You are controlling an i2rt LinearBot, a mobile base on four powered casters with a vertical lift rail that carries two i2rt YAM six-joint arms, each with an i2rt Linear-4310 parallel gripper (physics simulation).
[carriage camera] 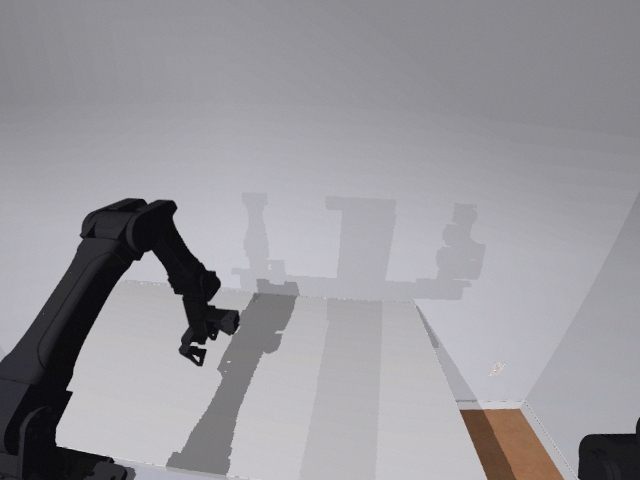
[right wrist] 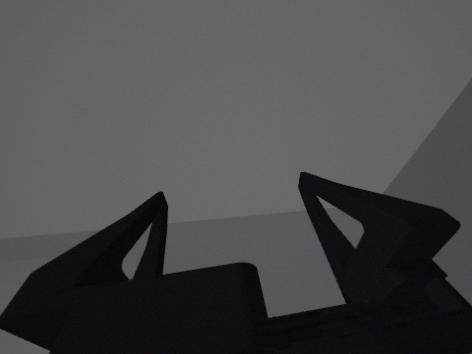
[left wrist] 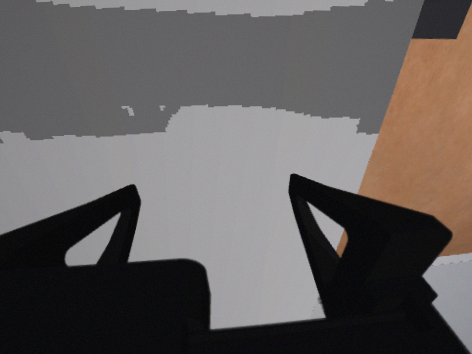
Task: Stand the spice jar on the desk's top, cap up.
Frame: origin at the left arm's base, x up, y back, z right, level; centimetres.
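Seen in the pictures: left gripper, between the fingertips: (carriage camera: 206,352) (left wrist: 214,187); right gripper, between the fingertips: (right wrist: 233,188).
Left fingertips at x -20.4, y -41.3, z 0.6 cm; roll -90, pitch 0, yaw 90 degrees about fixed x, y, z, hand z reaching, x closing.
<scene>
A point is followed by its place in that frame.
The spice jar does not show in the carriage view, the left wrist view or the right wrist view. The desk's white top (carriage camera: 413,403) @[x -36.9, y -41.5, z 63.9 cm] (left wrist: 240,150) @[x -36.9, y -38.4, z -5.1 cm] spreads below the left arm, with grey shadows across it. My left gripper (carriage camera: 217,347) @[x -20.4, y -41.3, z 0.6 cm] (left wrist: 214,187) @[x -20.4, y -41.3, z 0.6 cm] is open above the left part of the desk, with its fingers wide apart and no object between them. My right gripper (right wrist: 233,188) @[x 44.2, y -3.2, z 67.3 cm] is open, with no object between its fingers. It is outside the carriage view, and plain grey surfaces show behind it.
A grey wall (carriage camera: 310,155) @[x 29.0, y -100.1, z 24.4 cm] stands behind the desk. Brown floor (carriage camera: 522,439) @[x -131.9, y -81.5, z 166.6 cm] (left wrist: 420,130) @[x -131.8, y 88.5, z -43.6 cm] lies past the desk's edge. A wall outlet (carriage camera: 496,368) @[x -90.5, y -102.5, z 144.3 cm] is right of the desk. Part of the right arm (carriage camera: 610,454) @[x 13.1, y -2.6, z 63.9 cm] shows at the lower right. A dark block (left wrist: 442,19) @[x -101.9, y 45.3, z 14.6 cm] shows at the upper right.
</scene>
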